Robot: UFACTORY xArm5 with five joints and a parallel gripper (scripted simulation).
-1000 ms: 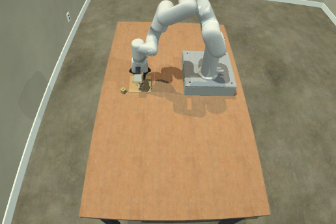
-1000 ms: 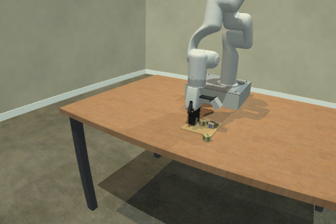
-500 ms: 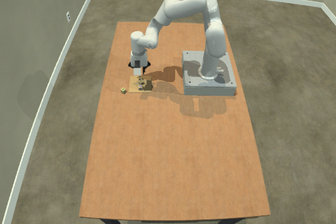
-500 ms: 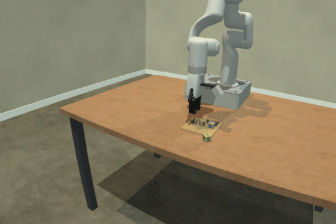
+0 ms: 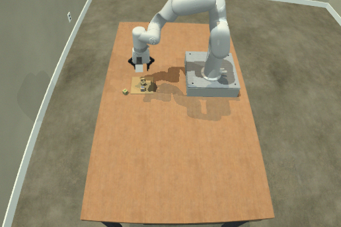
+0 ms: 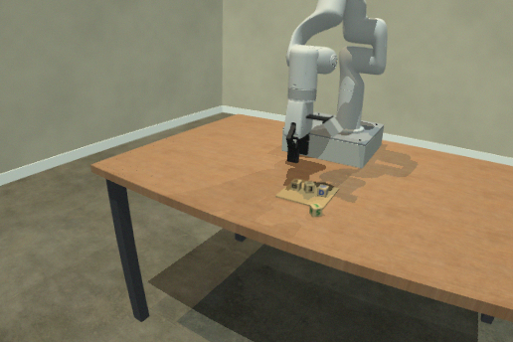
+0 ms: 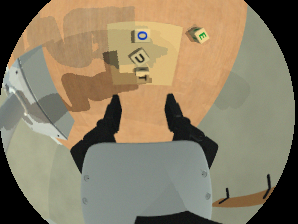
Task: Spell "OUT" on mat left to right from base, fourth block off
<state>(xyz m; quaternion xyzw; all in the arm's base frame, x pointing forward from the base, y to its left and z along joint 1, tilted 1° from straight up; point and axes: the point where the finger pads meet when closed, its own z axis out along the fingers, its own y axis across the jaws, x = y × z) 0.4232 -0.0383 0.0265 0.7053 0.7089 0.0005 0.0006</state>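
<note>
The U block is 10 cm below my hand and 4 cm to the left of it. The rest, counted from my hand: tan mat (11 cm below, 4 cm to the left).
</note>
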